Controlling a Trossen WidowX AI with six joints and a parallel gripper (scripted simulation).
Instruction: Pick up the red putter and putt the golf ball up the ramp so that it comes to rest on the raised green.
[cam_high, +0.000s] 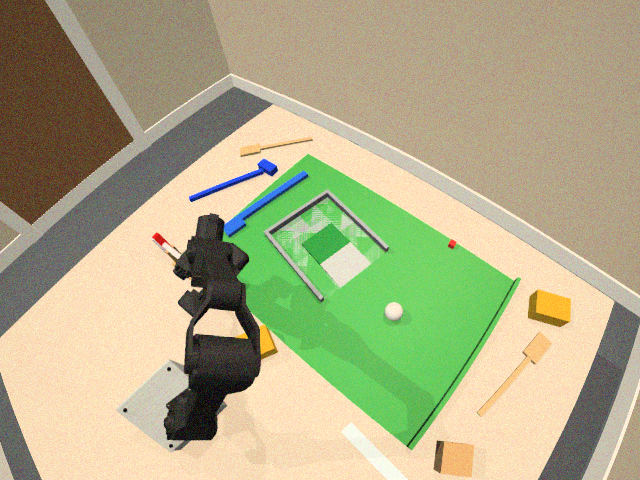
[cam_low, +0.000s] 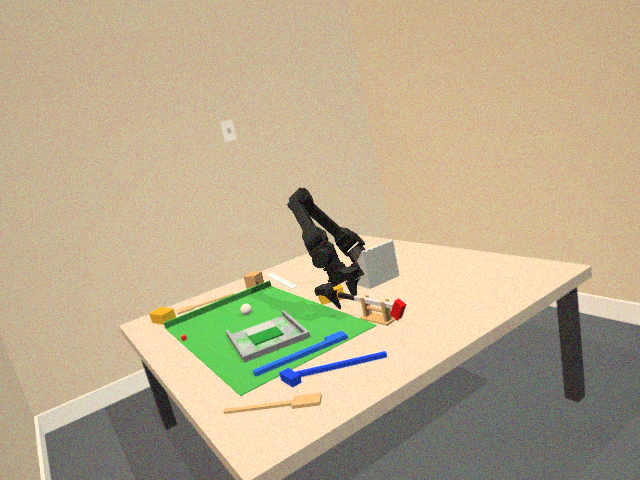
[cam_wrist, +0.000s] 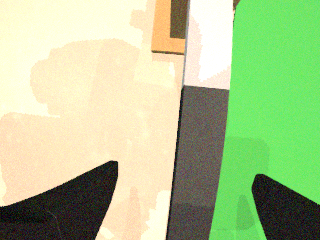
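Right now the wooden putter stand is 13 cm to the left of my gripper tip and 3 cm behind it. Round my gripper tip: white golf ball (33 cm to the right, 27 cm ahead); blue putter (29 cm to the left, 23 cm ahead, 2 cm below); green mat (28 cm ahead, 18 cm to the right, 3 cm below).
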